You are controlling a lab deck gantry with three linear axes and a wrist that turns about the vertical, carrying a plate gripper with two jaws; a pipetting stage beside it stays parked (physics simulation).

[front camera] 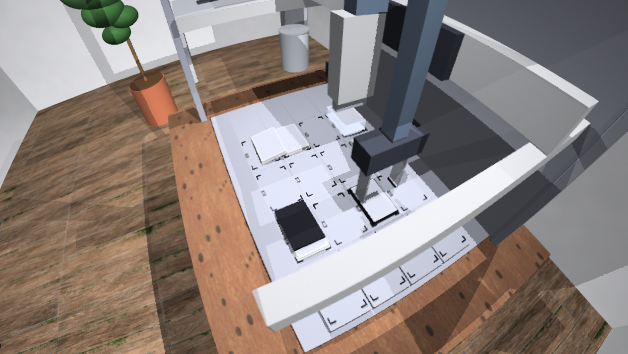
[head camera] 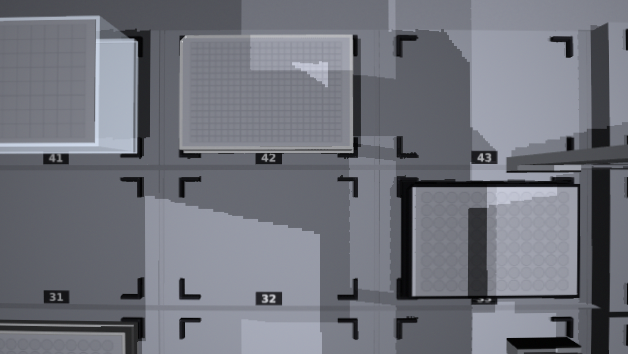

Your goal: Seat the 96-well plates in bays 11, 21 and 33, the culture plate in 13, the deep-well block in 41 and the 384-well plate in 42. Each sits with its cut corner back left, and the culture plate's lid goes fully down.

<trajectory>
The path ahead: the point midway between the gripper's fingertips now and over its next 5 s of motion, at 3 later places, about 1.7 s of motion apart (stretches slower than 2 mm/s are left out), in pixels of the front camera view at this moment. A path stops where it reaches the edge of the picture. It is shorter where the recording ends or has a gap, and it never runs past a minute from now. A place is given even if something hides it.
My gripper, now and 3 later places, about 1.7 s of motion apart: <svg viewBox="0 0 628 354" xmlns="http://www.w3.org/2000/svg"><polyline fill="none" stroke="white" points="376,190 390,227 266,126 268,139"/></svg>
</trajectory>
